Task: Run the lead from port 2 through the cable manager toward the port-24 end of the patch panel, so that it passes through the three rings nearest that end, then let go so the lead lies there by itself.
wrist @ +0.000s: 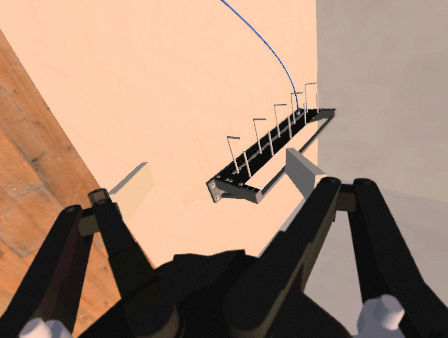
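Observation:
The blue lead rises from the far end of the black patch panel and curves up and left out of the wrist view, away from the three rings nearest the other, near-left end. The cable manager's thin wire rings stand in a row along the panel. Near the plug, the lead overlaps a ring top in the picture; whether it passes through that ring cannot be told. My gripper is open, with nothing between its fingers. The right finger pad overlaps the panel's front side in the picture. Port numbers are too small to read.
The panel stands diagonally on the peach-coloured table top, its metal end bracket toward the lower left. A wooden plank surface lies along the left. A grey surface lies beyond the table's right edge.

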